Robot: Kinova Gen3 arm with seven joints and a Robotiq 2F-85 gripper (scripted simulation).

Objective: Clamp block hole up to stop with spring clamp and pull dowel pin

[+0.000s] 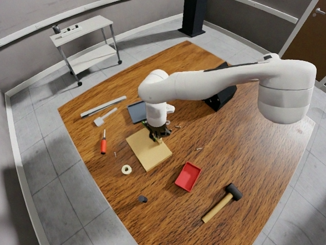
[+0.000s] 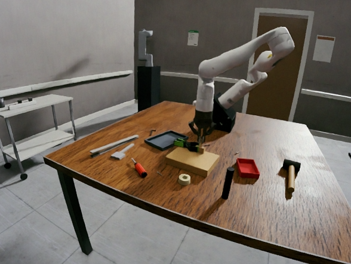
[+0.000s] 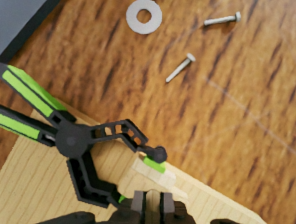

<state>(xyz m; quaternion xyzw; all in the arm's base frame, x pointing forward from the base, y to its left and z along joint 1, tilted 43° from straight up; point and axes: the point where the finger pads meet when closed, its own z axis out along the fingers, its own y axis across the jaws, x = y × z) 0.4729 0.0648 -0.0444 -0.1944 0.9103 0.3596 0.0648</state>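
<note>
My gripper is now 2 cm above the pale dowel pin. Also, from my hand: wooden block (5 cm below); then bench board (5 cm ahead, 1 cm to the right, 7 cm below); then red bin (23 cm to the left, 9 cm below).
</note>
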